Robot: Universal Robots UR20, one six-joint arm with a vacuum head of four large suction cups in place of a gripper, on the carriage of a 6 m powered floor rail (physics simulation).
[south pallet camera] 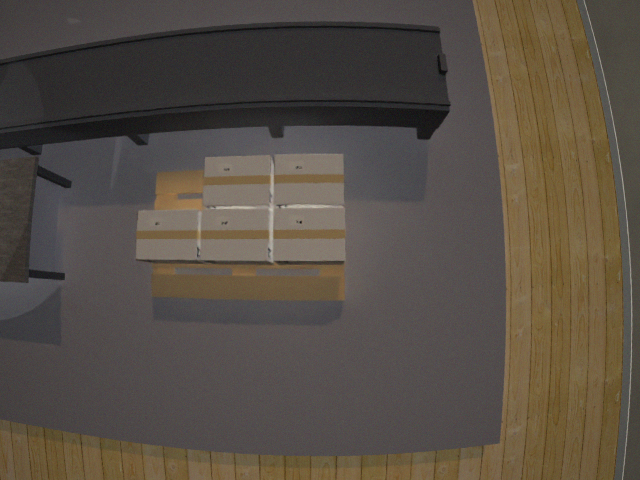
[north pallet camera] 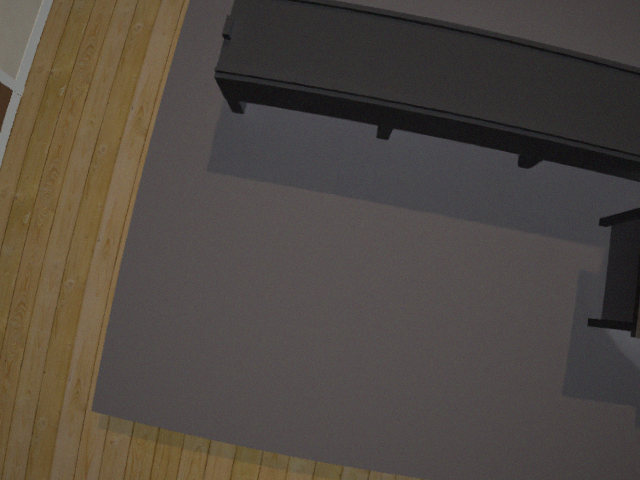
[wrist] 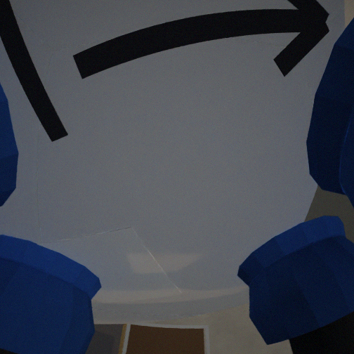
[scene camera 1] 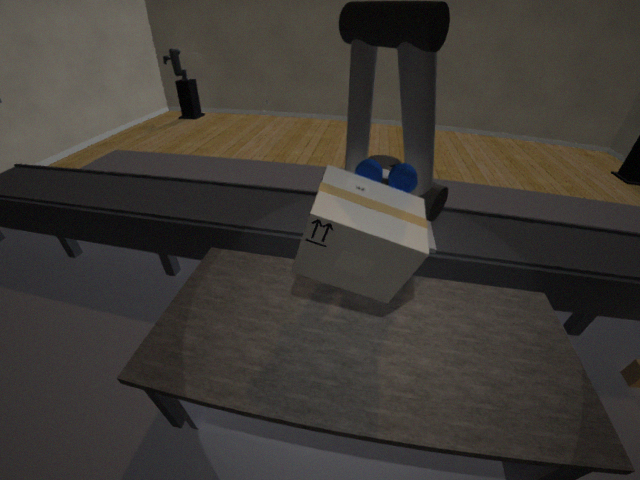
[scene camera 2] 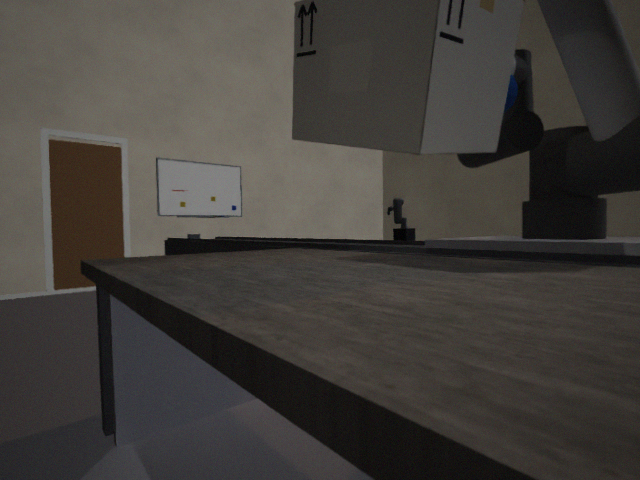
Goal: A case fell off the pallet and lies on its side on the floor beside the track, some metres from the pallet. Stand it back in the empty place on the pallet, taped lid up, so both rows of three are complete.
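Where they show: arm's base at its link origin: (scene camera 2: 561, 238).
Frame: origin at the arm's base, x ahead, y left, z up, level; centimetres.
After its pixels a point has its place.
Observation:
The white case (scene camera 1: 361, 258) @(x 93.5, y -7.7, z 39.3 cm) (scene camera 2: 361, 87) @(x 92.5, y -7.0, z 31.4 cm) (wrist: 175, 150) hangs in the air over the grey-brown table, roughly upright, taped lid up and arrows pointing up. My suction gripper (scene camera 1: 386, 176) (wrist: 170, 200) is on its side face, blue cups against the cardboard; in scene camera 2 a blue cup (scene camera 2: 511, 93) shows at the case's edge. The pallet (south pallet camera: 248, 287) @(x 127.7, y 228.4, z -42.5 cm) shows in the south pallet camera. Its front row holds three white cases, lids up. The row nearer the track holds two cases, with bare pallet slats (south pallet camera: 178, 181) @(x 61.8, y 180.9, z -42.7 cm) at its left end.
The table (scene camera 1: 330, 361) @(x 105.5, y -13.6, z -4.0 cm) (scene camera 2: 310, 330) @(x 124.4, y 16.8, z -4.0 cm) (south pallet camera: 15, 222) @(x 92.6, y 79.1, z -4.0 cm) stands beside the rail track (scene camera 1: 155, 198) (north pallet camera: 413, 67) (south pallet camera: 232, 67), left of the pallet in the south pallet camera. The front row's left case (south pallet camera: 168, 248) @(x 107.6, y 187.1, z -13.0 cm) overhangs the pallet's left edge. Dark pedestals stand beyond the track.

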